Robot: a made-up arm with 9 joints. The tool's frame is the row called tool.
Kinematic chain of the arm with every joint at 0, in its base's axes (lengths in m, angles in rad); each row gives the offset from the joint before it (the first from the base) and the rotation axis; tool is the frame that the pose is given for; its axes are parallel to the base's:
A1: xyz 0 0 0.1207 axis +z
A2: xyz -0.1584 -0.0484 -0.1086 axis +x
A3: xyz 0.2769 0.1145 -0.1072 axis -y
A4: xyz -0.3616 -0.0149 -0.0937 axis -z
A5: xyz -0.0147 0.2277 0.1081 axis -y
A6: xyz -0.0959 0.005 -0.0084 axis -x
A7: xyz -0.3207 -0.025 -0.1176 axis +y
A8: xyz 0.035 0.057 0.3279 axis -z
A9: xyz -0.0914 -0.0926 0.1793 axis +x
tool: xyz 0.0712 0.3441 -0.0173
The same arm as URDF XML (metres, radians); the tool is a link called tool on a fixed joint. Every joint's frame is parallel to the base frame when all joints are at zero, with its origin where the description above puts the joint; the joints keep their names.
<robot name="arm">
<joint name="A1" type="continuous"><parent link="base_link"/><child link="link1"/><origin xyz="0 0 0.1207"/><axis xyz="0 0 1"/></joint>
<joint name="A2" type="continuous"><parent link="link1"/><child link="link2"/><origin xyz="-0.1584 -0.0484 -0.1086"/><axis xyz="1 0 0"/></joint>
<joint name="A3" type="continuous"><parent link="link2"/><child link="link3"/><origin xyz="0.2769 0.1145 -0.1072"/><axis xyz="0 -1 0"/></joint>
<joint name="A4" type="continuous"><parent link="link3"/><child link="link4"/><origin xyz="-0.3616 -0.0149 -0.0937"/><axis xyz="0 0 -1"/></joint>
<joint name="A5" type="continuous"><parent link="link4"/><child link="link5"/><origin xyz="-0.0147 0.2277 0.1081"/><axis xyz="0 -1 0"/></joint>
<joint name="A6" type="continuous"><parent link="link5"/><child link="link6"/><origin xyz="-0.0959 0.005 -0.0084"/><axis xyz="-1 0 0"/></joint>
<joint name="A7" type="continuous"><parent link="link6"/><child link="link7"/><origin xyz="-0.3207 -0.025 -0.1176"/><axis xyz="0 1 0"/></joint>
<joint name="A8" type="continuous"><parent link="link7"/><child link="link8"/><origin xyz="0.035 0.057 0.3279"/><axis xyz="0 0 -1"/></joint>
<joint name="A9" type="continuous"><parent link="link8"/><child link="link9"/><origin xyz="-0.0914 -0.0926 0.1793"/><axis xyz="1 0 0"/></joint>
<joint name="tool_joint" type="fixed"><parent link="link9"/><child link="tool"/><origin xyz="0.0712 0.3441 -0.0173"/></joint>
<link name="base_link"/>
<link name="link1"/>
<link name="link2"/>
<link name="link3"/>
<link name="link4"/>
<link name="link5"/>
<link name="link6"/>
<link name="link7"/>
<link name="link8"/>
<link name="link9"/>
<link name="tool"/>
</robot>

